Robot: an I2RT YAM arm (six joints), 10 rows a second.
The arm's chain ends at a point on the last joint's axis. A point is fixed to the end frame.
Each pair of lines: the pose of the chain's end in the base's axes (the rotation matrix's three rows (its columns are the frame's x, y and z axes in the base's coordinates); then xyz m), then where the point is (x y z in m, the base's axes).
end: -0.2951 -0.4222 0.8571; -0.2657 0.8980 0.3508; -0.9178 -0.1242 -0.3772; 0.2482 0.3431 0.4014
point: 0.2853 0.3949 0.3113
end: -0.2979 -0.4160 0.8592; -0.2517 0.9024 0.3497; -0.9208 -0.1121 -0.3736; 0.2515 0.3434 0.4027
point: 0.2889 0.3961 0.3132
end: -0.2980 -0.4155 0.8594; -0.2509 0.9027 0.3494; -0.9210 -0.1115 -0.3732; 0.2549 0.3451 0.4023
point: 0.2924 0.3978 0.3129
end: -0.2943 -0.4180 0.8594; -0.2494 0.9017 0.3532; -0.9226 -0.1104 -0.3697; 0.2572 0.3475 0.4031
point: 0.2948 0.4006 0.3139
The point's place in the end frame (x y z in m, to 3 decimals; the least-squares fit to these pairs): 0.058 0.042 0.084
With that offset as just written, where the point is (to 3 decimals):
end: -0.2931 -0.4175 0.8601; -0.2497 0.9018 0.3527; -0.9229 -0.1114 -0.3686; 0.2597 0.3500 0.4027
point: 0.297 0.403 0.314
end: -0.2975 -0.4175 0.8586; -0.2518 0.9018 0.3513; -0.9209 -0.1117 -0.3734; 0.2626 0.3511 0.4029
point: 0.300 0.404 0.313
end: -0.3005 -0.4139 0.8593; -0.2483 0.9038 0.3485; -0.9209 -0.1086 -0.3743; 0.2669 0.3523 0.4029
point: 0.304 0.405 0.313
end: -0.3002 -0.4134 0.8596; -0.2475 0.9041 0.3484; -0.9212 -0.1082 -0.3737; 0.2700 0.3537 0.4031
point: 0.307 0.407 0.314
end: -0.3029 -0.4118 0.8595; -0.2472 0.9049 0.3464; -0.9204 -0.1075 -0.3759; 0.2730 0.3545 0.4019
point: 0.310 0.407 0.312
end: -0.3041 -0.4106 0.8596; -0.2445 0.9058 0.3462; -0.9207 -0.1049 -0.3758; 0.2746 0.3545 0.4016
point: 0.312 0.407 0.312
